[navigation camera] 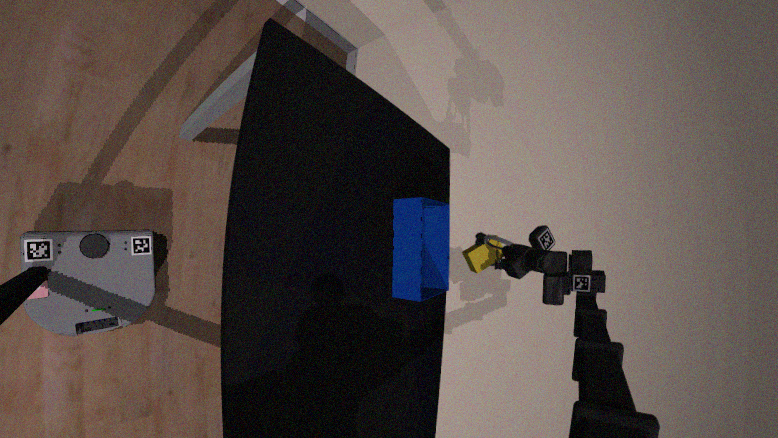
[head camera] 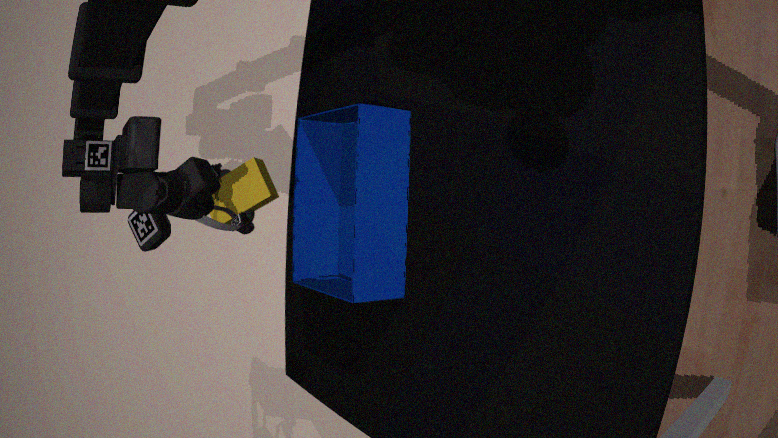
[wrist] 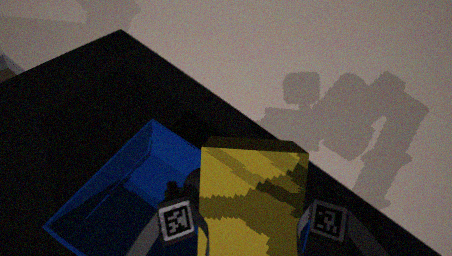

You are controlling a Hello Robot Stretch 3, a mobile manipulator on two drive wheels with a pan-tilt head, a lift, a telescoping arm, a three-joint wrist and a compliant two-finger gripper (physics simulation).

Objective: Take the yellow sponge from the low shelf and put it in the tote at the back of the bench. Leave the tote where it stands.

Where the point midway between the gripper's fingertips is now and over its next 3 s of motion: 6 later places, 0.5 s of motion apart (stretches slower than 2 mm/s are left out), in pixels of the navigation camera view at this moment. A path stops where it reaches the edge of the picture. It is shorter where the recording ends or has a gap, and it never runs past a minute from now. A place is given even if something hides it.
My gripper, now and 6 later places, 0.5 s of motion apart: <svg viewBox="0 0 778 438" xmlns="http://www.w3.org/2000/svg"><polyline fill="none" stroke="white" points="485,250 465,252 434,256 429,257 431,252 439,238 446,234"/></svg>
